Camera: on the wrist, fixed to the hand. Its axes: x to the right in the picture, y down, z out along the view.
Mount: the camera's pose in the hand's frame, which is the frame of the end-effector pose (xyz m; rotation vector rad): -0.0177 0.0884 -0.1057 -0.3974 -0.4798 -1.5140
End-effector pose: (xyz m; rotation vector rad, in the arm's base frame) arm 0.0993 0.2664 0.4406 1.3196 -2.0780 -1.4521
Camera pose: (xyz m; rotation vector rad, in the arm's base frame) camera 0.1334 0.2244 0.5686 -1.7529 0.3272 1.7499
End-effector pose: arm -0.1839 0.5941 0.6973 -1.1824 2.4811 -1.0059
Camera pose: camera -0.2738 0.6984 0.7157 2.8525 -1.0434 0.2150
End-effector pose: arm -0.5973 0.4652 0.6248 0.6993 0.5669 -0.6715
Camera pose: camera -0.5712 0.6000 0.6039 -0.4224 0.6901 -1.9823
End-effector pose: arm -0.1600 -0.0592 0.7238 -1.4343 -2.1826 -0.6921
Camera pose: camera -0.0627 -0.1074 0.8104 -0.2311 2.3882 0.9301
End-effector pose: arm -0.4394 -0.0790 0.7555 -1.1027 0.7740 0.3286
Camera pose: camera -0.5462 -0.1321 0.6842 -1.5951 -0.6704 -0.5621
